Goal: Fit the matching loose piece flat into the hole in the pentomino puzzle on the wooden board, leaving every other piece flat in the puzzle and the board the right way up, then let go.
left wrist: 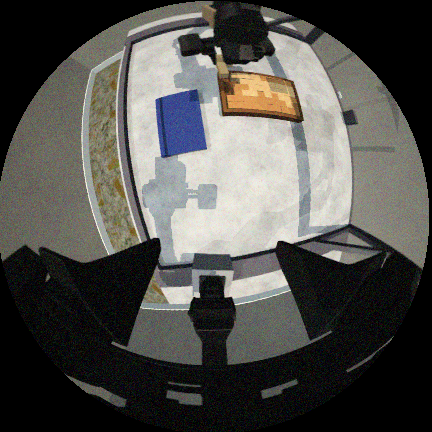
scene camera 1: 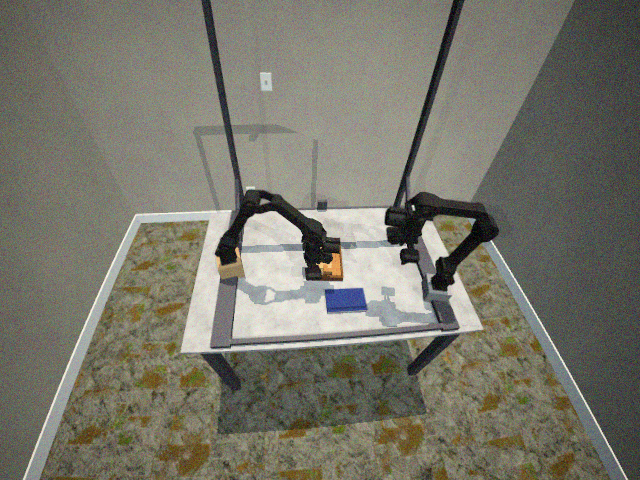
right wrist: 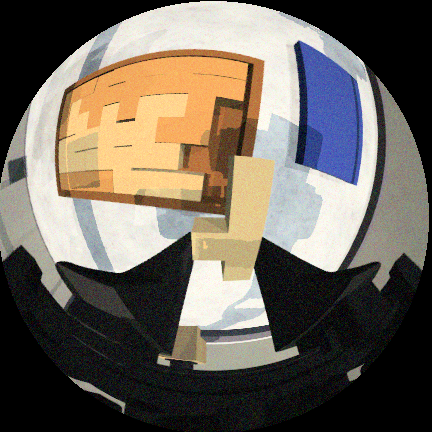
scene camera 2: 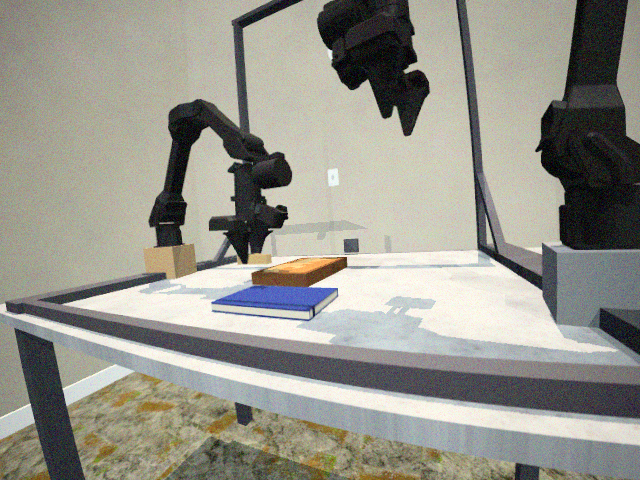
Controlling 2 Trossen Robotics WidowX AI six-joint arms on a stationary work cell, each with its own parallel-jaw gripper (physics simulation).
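Frame: origin at the left arm's base, x ahead, y left, z up, level; metres.
Seen in the pictures: left gripper, fingertip midpoint: (left wrist: 220, 246) (scene camera 2: 398, 127); right gripper, fingertip midpoint: (left wrist: 222, 63) (right wrist: 223, 238) (scene camera 2: 251, 262); left arm's base, origin of the base link: (left wrist: 211, 284) (scene camera 1: 439, 284) (scene camera 2: 604, 245); right arm's base, origin of the base link: (scene camera 1: 228, 258) (right wrist: 181, 360) (scene camera 2: 169, 246).
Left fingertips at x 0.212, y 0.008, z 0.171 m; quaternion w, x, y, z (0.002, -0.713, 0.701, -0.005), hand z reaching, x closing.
Pixels of each thing's middle, then the offset from my left fingertips to it. Level surfaces: height alone.
- wooden board, body centre: (right wrist: 124, 124) (scene camera 2: 304, 269) (left wrist: 261, 93) (scene camera 1: 326, 259) dx +0.283, dy -0.108, dz -0.230 m
- pale tan pentomino piece, body centre: (right wrist: 225, 224) (scene camera 2: 256, 258) (left wrist: 224, 64) dx +0.330, dy -0.007, dz -0.189 m
- blue book, body centre: (right wrist: 336, 109) (scene camera 2: 276, 299) (left wrist: 179, 120) (scene camera 1: 345, 300) dx +0.180, dy +0.089, dz -0.237 m
- table, its level: dz -0.243 m
The wooden board (scene camera 1: 341, 271) (scene camera 2: 281, 280) (left wrist: 262, 118) (right wrist: 258, 85) lies right way up on the table, filled with orange and pale pieces (right wrist: 172, 112). Its hole (right wrist: 227, 132) is at the right side and lower right corner in the right wrist view. My right gripper (scene camera 2: 248, 256) (right wrist: 223, 238) is shut on a pale tan pentomino piece (scene camera 2: 259, 258) (left wrist: 222, 68) (right wrist: 252, 200), a long bar with a side knob. The piece's far end overlaps the board's near corner in the right wrist view; its height above the board is unclear. My left gripper (scene camera 2: 397, 125) (left wrist: 220, 246) is open, empty and high above the table.
A blue book (scene camera 1: 345, 300) (scene camera 2: 279, 297) (left wrist: 181, 125) (right wrist: 330, 115) lies flat near the board, toward the front edge of the table (scene camera 1: 289, 322). Dark rails (scene camera 1: 223, 315) run along the table's sides and front. Upright posts stand at the back.
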